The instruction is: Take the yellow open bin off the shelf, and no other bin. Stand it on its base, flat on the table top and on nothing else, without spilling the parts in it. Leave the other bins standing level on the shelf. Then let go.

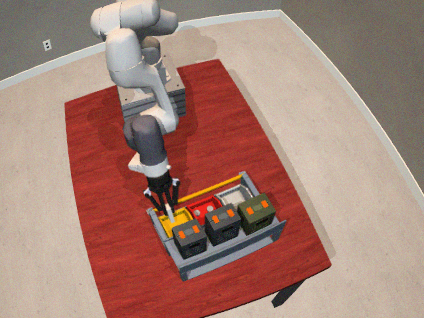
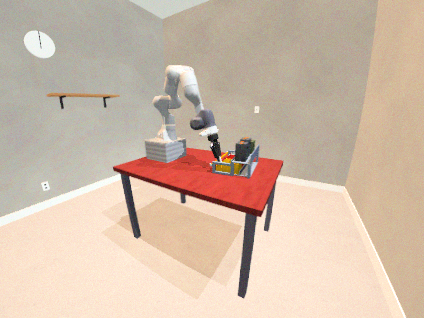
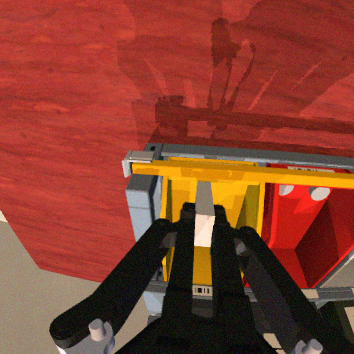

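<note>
The yellow open bin (image 1: 184, 215) (image 2: 223, 168) (image 3: 232, 194) stands in the end compartment of the grey shelf (image 1: 227, 250) (image 3: 138, 201), beside a red bin (image 1: 202, 204) (image 3: 295, 225) with light round parts in it. My gripper (image 1: 171, 219) (image 2: 220, 160) (image 3: 202, 192) is shut with nothing between its fingers. It points down over the yellow bin, its pale fingertips over or inside the bin's opening; exact depth and contact are unclear. No parts can be made out in the yellow bin; the fingers hide some of its inside.
A yellow bar (image 1: 212, 188) (image 3: 300, 176) runs along the shelf's robot-side edge, above the bins. A pale grey bin (image 1: 235, 194) stands beyond the red one. Two dark boxes (image 1: 190, 243) (image 1: 223, 229) and an olive box (image 1: 256, 216) stand behind. The shelf stands on the red table (image 1: 115, 250) (image 2: 200, 182) (image 3: 60, 125).
</note>
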